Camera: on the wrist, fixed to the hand. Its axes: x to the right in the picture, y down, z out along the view.
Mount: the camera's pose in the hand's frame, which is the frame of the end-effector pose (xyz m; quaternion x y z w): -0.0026 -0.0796 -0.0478 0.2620 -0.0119 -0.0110 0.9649
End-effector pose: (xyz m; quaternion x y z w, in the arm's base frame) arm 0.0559 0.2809 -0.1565 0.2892 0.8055 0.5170 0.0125
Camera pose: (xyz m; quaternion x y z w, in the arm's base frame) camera 0.0067 0.2165 -0.2019 -0.2796 -0.9158 -0.2843 0.0484
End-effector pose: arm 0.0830 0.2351 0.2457 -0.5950 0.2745 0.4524 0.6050
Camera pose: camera 0.1613 0.1976 0.2787 -0.4132 0.3696 0.3650 0.7479
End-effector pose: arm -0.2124 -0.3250 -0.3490 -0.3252 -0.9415 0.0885 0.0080
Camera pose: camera -0.2555 -0.3804 -0.2882 -0.3003 -0.8889 0.3358 0.0827
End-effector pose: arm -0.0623 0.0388 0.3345 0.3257 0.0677 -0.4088 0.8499
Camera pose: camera -0.1156 0.0335 0.2586 0.5313 -0.0483 -0.4254 0.7310
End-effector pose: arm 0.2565 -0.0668 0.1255 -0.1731 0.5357 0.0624 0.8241
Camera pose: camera 0.2372 -0.1576 0.1277 0.0437 0.5216 -0.0872 0.8476
